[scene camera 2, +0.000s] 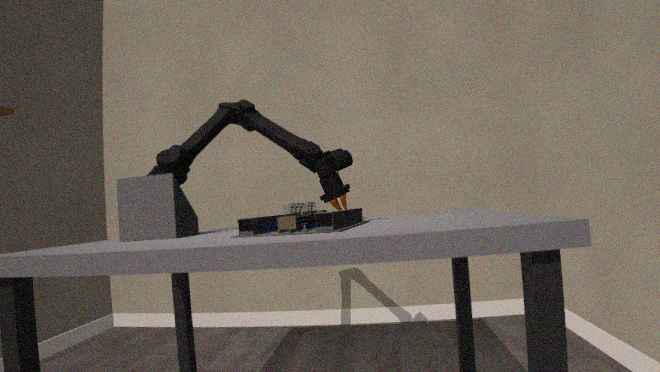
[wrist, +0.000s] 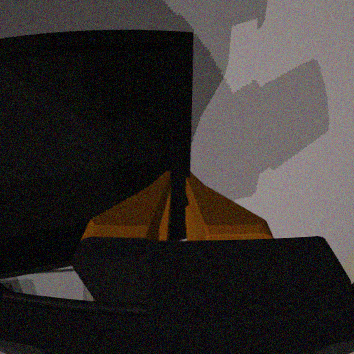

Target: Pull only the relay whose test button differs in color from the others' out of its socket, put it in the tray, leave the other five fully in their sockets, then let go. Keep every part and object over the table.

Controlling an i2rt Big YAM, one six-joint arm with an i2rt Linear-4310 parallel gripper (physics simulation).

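Frame: origin at the arm's base, x up, y right, z ahead, level; millimetres.
Seen in the pictures: gripper, fingertip midpoint: [wrist: 177, 178]; arm's base, origin of the base link: [scene camera 2: 150, 194].
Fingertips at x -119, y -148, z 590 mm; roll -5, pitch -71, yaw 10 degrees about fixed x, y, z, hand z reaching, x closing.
Pixels of each thing's top centre, then the offset from my fingertips to it. "*": a spot on its surface instead. Level surfaces: height alone.
- low black-walled structure, surface spot: [scene camera 2: 347, 218] * dx +8, dy +288, dz -1 mm
- big black panel, its level: dx -11 mm
- tan block, middle of its top: [scene camera 2: 286, 216] dx +27, dy +355, dz -141 mm
My gripper [scene camera 2: 340, 208] [wrist: 177, 178] has orange fingers, shut with a narrow dark gap between them; no relay shows there. The tips are at the right end of a low black-walled structure [scene camera 2: 347, 218], close to its rim. In the wrist view a big black panel [wrist: 95, 125] fills the left side and shows behind the finger gap. The clear-cased relays [scene camera 2: 302, 208] stand in a cluster left of the gripper, above the black walls. Their test button colors are too small to tell, and their sockets are mostly hidden. I cannot tell which part is the tray.
A tan block [scene camera 2: 286, 223] shows at the front of the black structure. The pale table [scene camera 2: 425, 240] carries the structure and a grey box [scene camera 2: 146, 207] beside the arm's base at the left. The arm's shadow falls over the pale surface at the right of the wrist view.
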